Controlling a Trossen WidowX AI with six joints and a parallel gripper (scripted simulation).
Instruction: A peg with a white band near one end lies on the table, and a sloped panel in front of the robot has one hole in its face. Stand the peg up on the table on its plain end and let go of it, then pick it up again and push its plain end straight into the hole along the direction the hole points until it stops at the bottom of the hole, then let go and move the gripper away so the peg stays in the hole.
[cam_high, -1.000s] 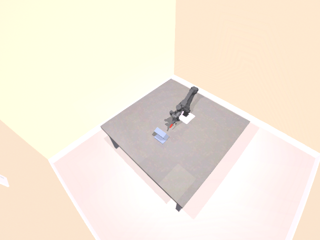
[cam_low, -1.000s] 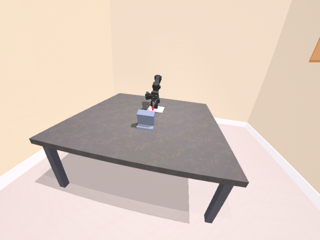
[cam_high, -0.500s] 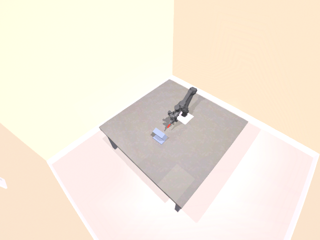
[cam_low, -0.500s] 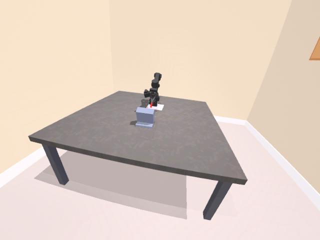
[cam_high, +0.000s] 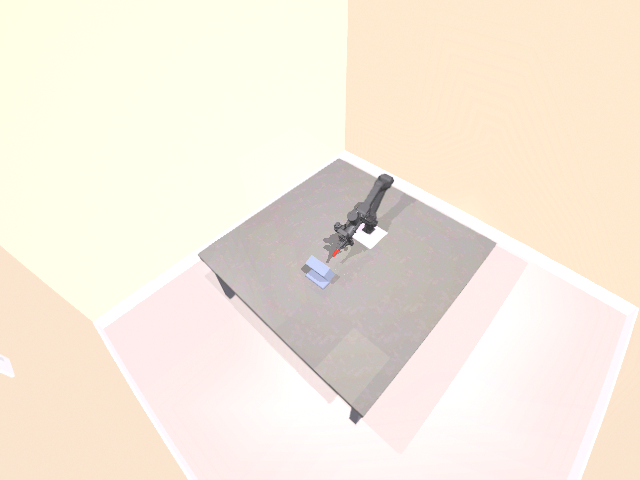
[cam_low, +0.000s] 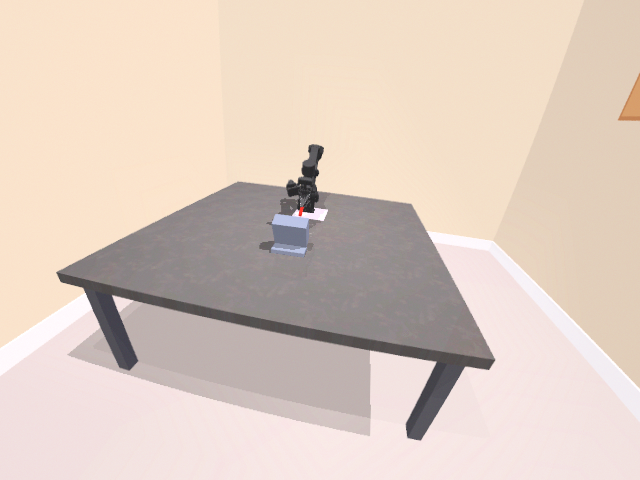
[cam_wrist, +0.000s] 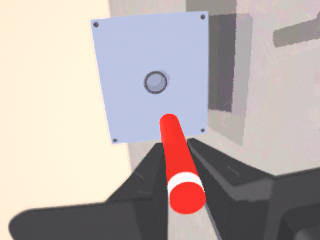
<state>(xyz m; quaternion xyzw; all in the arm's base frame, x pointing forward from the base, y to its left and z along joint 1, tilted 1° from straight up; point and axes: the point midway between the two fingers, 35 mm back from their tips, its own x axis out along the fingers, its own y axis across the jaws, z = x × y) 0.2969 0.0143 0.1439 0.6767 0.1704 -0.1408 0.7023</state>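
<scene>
The sloped panel lies 13 cm ahead of my gripper tip, 1 cm to the right of it and 5 cm below it. Round my gripper tip: red peg 1 cm behind, 1 cm above.
</scene>
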